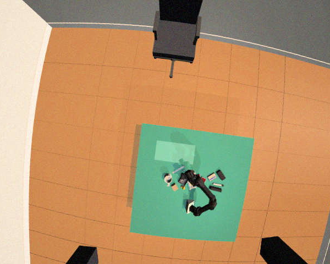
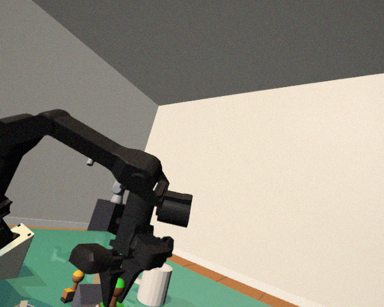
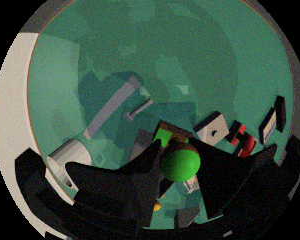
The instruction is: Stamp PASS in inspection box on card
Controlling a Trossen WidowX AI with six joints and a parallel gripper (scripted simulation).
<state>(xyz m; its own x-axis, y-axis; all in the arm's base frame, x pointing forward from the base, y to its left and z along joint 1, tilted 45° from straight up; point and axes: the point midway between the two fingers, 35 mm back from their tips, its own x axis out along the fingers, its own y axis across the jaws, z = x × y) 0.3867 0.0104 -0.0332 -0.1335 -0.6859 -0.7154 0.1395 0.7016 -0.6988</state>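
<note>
Right now the red ink pad is 11 cm behind my gripper tip, 17 cm to the right of it and 6 cm below it. From my gripper tip the other things lie so: striped card (14 cm behind, 5 cm to the right, 7 cm below); then dark tray (7 cm behind, 4 cm to the left, 6 cm below); then red-knobbed stamp (4 cm behind, 12 cm to the right, 5 cm below).
</note>
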